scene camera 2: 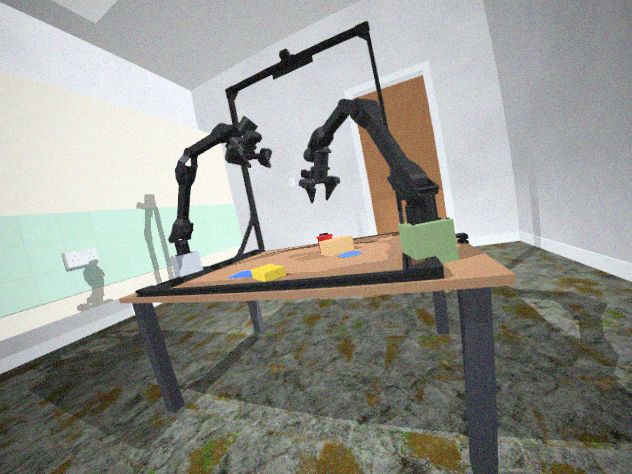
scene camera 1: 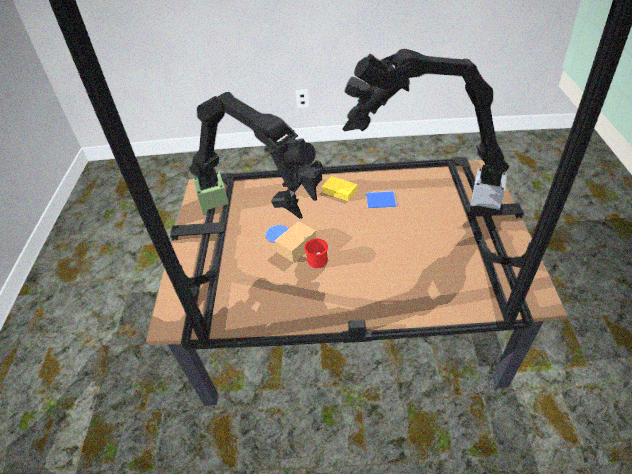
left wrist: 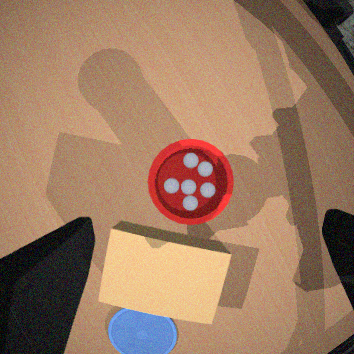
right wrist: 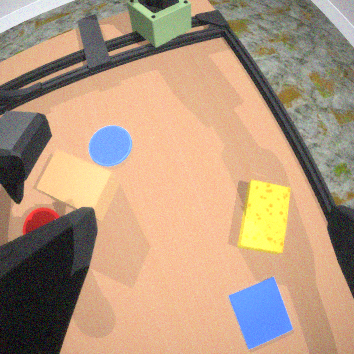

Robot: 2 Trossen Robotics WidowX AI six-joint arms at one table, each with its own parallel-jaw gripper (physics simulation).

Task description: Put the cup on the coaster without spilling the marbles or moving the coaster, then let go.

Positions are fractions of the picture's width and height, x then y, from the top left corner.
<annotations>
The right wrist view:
right gripper: 0.61,0.62
tan block: 0.20,0.51
flat blue square: 0.73,0.87
</annotations>
